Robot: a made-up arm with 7 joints.
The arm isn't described. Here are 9 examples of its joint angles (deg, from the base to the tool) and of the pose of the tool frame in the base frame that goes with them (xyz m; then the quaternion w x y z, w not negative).
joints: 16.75 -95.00 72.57 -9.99 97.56 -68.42 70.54
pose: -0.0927 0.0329 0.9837 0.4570 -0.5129 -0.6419 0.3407
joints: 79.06 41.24 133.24 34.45 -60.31 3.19 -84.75
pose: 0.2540 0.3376 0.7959 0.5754 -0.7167 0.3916 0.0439
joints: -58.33 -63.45 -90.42 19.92 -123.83 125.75 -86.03
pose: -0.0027 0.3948 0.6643 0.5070 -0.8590 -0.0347 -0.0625
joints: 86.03 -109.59 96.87 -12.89 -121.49 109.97 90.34
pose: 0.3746 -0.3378 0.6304 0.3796 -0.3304 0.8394 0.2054
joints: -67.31 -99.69 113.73 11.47 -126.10 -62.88 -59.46
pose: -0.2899 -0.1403 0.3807 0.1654 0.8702 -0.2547 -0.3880
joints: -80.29 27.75 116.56 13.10 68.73 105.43 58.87
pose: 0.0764 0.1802 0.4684 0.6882 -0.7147 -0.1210 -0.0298
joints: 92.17 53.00 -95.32 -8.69 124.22 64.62 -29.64
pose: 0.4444 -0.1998 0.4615 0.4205 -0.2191 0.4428 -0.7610
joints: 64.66 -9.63 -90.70 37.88 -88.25 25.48 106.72
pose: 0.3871 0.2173 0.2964 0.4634 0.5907 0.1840 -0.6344
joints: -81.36 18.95 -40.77 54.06 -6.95 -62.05 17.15
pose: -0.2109 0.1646 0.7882 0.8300 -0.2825 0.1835 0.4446
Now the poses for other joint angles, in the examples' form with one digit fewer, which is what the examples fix.
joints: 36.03 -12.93 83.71 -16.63 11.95 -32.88 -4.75
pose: 0.131 0.041 1.040 0.953 -0.245 0.128 0.127
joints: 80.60 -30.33 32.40 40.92 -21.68 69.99 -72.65
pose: 0.371 0.083 1.019 0.148 -0.418 -0.323 0.836
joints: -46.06 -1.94 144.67 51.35 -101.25 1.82 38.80
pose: -0.132 0.062 0.291 0.192 0.622 0.418 -0.633
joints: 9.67 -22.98 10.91 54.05 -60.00 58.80 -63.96
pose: -0.078 0.201 1.145 0.186 -0.533 -0.160 0.810
